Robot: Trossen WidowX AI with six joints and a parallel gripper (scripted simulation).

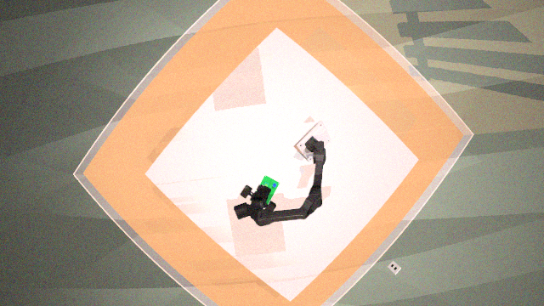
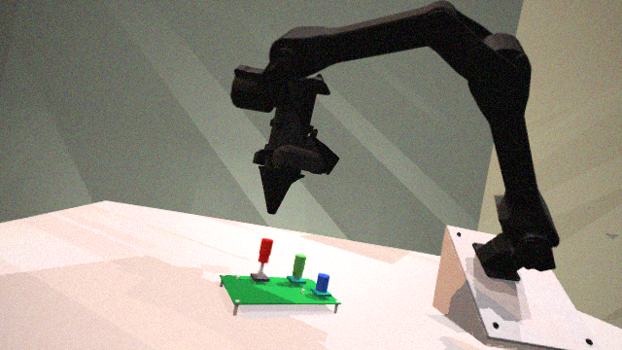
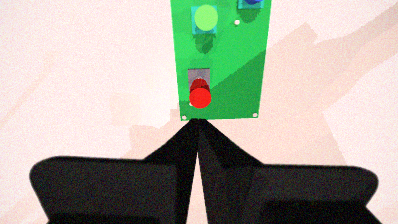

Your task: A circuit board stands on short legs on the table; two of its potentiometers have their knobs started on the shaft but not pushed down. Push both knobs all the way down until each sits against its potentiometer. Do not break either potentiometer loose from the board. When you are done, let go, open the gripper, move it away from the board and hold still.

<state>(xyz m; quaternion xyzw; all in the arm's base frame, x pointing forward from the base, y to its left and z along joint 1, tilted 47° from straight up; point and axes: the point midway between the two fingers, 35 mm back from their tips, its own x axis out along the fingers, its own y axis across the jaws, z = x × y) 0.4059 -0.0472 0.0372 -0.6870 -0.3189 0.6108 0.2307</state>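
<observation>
My gripper tip is 60 mm above the red knob. Round my gripper tip: green knob (80 mm below, 60 mm behind, 10 mm to the right).
</observation>
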